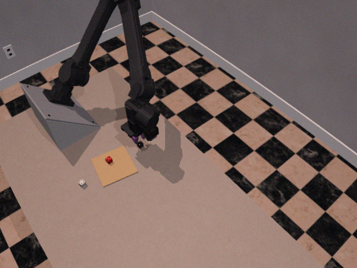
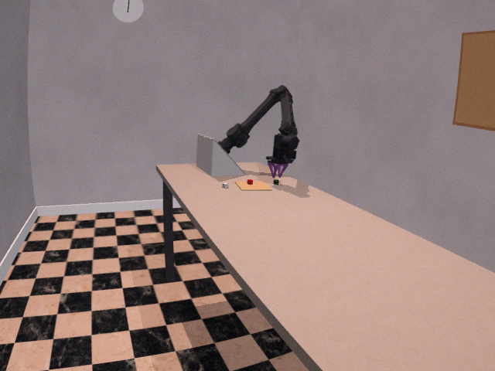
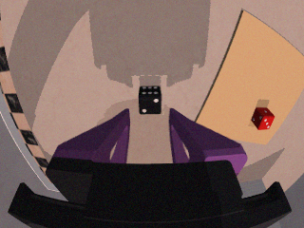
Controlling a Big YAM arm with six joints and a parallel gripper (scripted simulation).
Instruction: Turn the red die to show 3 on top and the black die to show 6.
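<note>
Now: the black die 30 mm below my hand. Round my hand: orange mat (130 mm to the right, 40 mm below, 10 mm ahead); then white die (270 mm to the right, 30 mm below, 10 mm ahead); then red die (140 mm to the right, 30 mm below, 10 mm behind).
</note>
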